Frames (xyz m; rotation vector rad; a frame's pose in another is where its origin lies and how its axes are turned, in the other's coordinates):
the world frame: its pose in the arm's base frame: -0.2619 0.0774 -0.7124 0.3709 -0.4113 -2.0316
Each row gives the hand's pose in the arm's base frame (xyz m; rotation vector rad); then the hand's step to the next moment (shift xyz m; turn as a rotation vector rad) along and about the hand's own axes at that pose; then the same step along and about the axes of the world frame.
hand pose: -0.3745 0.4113 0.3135 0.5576 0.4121 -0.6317
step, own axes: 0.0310 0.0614 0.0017 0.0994 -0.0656 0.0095
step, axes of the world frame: -0.0533 0.0402 -0.0167 0.0731 0.0377 -0.0866
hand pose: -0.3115 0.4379 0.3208 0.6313 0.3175 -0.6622
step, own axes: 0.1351 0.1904 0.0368 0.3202 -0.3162 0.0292
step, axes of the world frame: -0.1368 0.1864 -0.0490 0.3275 0.0760 -0.3006
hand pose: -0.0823 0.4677 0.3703 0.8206 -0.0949 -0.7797
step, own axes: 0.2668 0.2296 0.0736 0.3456 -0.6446 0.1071
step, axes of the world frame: -0.0440 0.3568 -0.0075 0.6177 -0.0665 -0.4005
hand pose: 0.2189 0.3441 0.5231 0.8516 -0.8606 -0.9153
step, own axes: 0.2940 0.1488 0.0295 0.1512 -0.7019 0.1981
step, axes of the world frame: 0.1180 0.2880 0.1121 0.5823 -0.2833 -0.3680
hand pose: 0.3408 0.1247 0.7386 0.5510 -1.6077 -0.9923
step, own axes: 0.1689 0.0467 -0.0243 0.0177 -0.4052 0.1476
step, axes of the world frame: 0.0971 0.0969 0.1118 0.2882 -0.2198 -0.2344
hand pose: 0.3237 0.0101 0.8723 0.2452 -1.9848 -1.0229
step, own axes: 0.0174 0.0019 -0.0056 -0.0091 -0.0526 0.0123
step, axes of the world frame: 0.0111 0.0063 0.0132 0.0305 -0.0221 -0.0398
